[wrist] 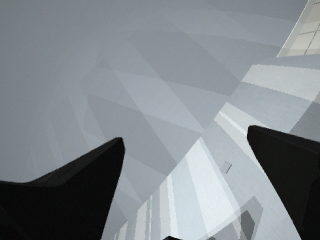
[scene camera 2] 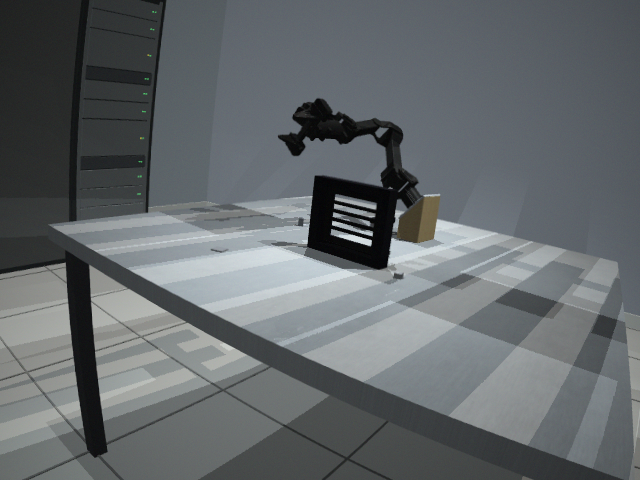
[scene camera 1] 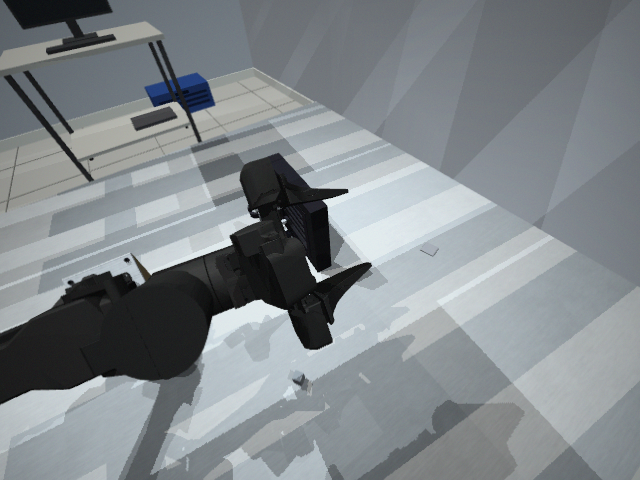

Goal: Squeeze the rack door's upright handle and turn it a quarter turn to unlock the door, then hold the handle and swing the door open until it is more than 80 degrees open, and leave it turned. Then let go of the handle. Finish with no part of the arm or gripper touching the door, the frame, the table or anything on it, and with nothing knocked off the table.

Observation:
The gripper (scene camera 1: 358,228) is open and holds nothing. Further things: a black rack (scene camera 2: 387,197).
The gripper shows as well in the wrist view (wrist: 186,138) and in scene camera 2 (scene camera 2: 286,126). The black rack shows as well in scene camera 1 (scene camera 1: 316,213).

